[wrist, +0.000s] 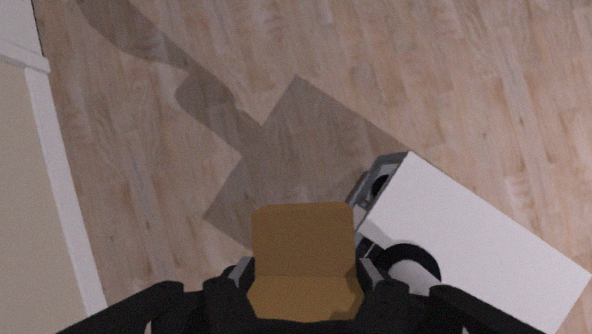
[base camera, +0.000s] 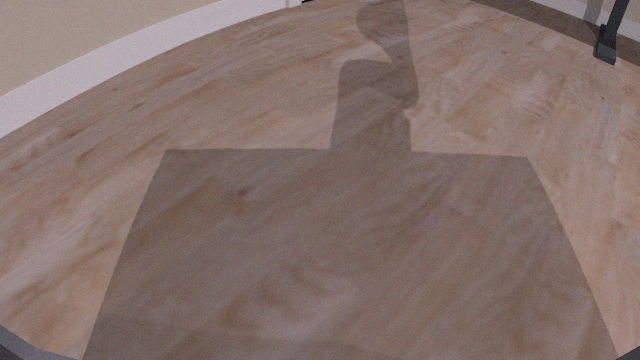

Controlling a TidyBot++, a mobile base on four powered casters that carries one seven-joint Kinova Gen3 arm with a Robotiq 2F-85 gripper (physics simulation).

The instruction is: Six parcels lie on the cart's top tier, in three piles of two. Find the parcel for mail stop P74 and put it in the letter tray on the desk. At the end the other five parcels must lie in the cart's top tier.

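Seen in the pictures: gripper, fingertip midpoint: (wrist: pixel 305 276); arm's base, origin of the base link: (wrist: pixel 406 279).
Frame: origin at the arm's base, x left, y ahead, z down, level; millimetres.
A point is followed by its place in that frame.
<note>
My gripper (wrist: pixel 305 276) @(x -35, y 302, z -528 mm) is shut on a brown cardboard parcel (wrist: pixel 304 240) @(x -52, y 314, z -534 mm), which shows between the fingers at the bottom middle of the wrist view. The parcel is held up above the floor. Two of its faces show, and no label is readable on them. The cart, the other parcels, the desk top and the letter tray do not show in either view.
My white base (wrist: pixel 475 235) @(x -172, y -86, z 14 mm) is at the lower right of the wrist view. A wall with a white baseboard (wrist: pixel 62 200) @(x 469, y 969, z 324 mm) (base camera: pixel 125 55) @(x 535, y 894, z 356 mm) runs along the left. A dark leg with a foot (base camera: pixel 606 47) stands on the wood floor (base camera: pixel 240 110) @(x 155, y 645, z 397 mm) at the upper right of the base view.
</note>
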